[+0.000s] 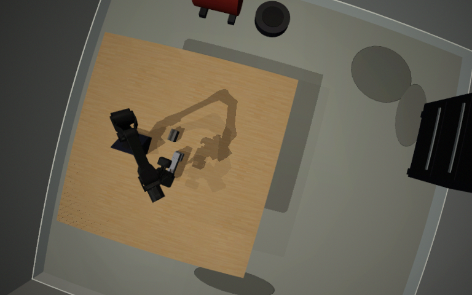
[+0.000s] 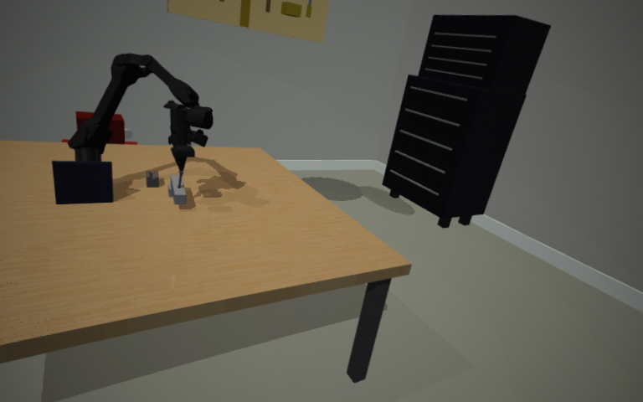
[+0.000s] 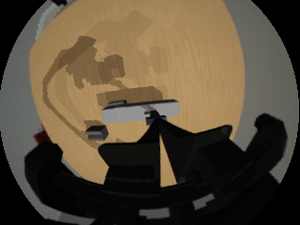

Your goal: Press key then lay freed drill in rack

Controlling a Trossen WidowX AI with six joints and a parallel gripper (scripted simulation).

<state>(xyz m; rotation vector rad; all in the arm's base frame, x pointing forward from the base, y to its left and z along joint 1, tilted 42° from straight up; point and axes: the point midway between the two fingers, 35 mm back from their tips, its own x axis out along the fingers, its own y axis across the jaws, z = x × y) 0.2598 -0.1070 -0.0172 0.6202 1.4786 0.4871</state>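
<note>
Right now my gripper tip is 3 cm above the dark key. The rest, counted from my gripper tip: grey holder block 4 cm to the left, 9 cm below; rack 6 cm behind, 21 cm to the left, 11 cm below; drill 6 cm to the left, 8 cm below.
</note>
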